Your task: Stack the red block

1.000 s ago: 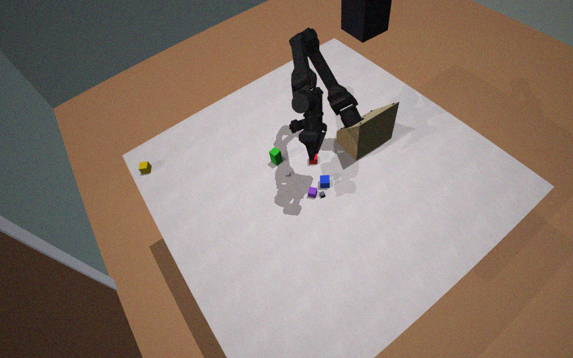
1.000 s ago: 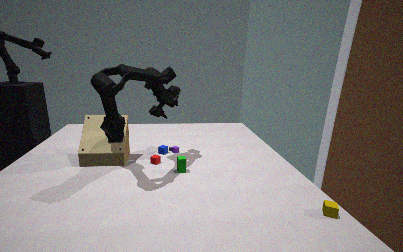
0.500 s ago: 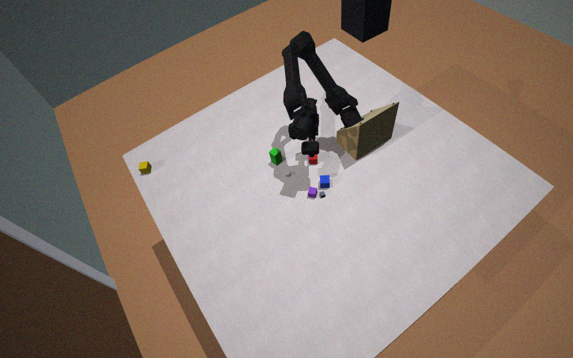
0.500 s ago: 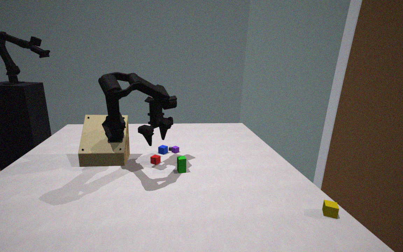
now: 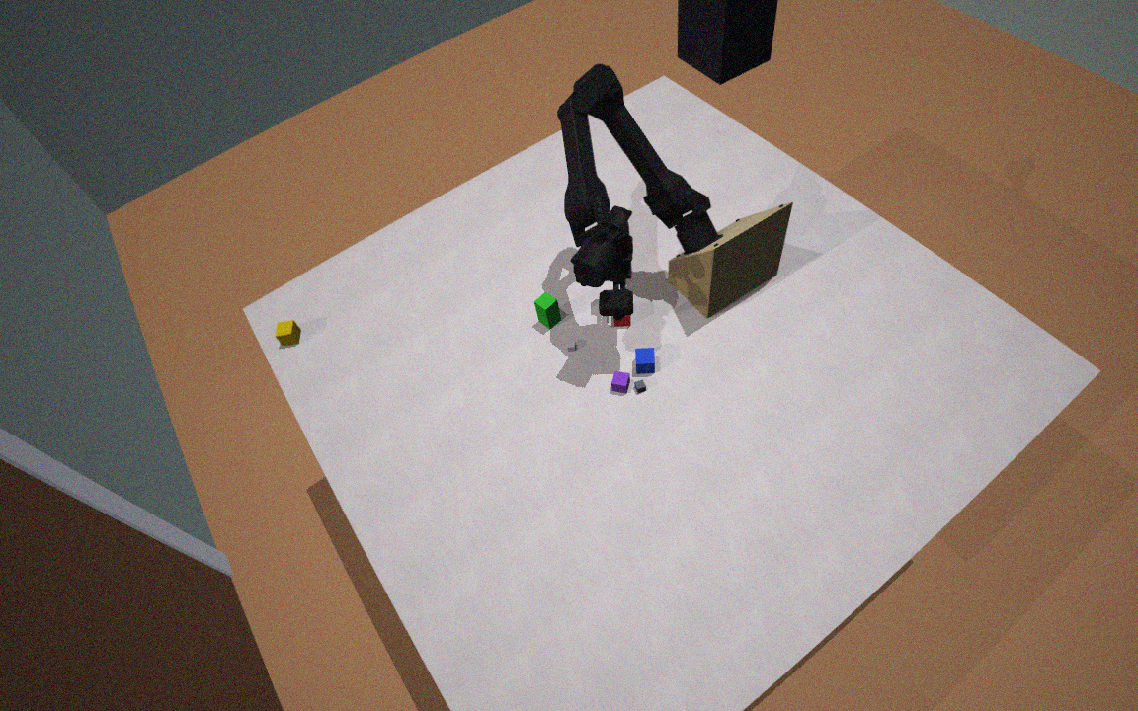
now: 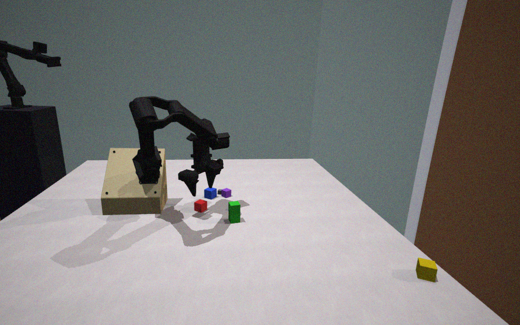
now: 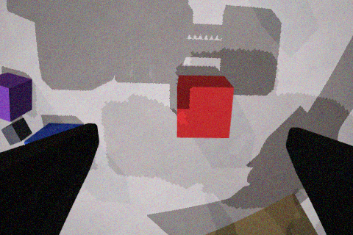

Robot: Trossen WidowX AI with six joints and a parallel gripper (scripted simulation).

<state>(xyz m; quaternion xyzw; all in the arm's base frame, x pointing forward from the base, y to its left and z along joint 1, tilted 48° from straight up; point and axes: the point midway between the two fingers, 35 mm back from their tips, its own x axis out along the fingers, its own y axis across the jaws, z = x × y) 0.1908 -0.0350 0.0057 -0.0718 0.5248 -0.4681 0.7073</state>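
The red block is 5 cm below my gripper tip and 1 cm behind it. From my gripper tip the other things lie so: purple cube (13 cm to the left, 9 cm ahead, 6 cm below); then blue cube (12 cm to the left, 5 cm below, 2 cm ahead); then small grey cube (15 cm to the left, 6 cm below, 6 cm ahead).
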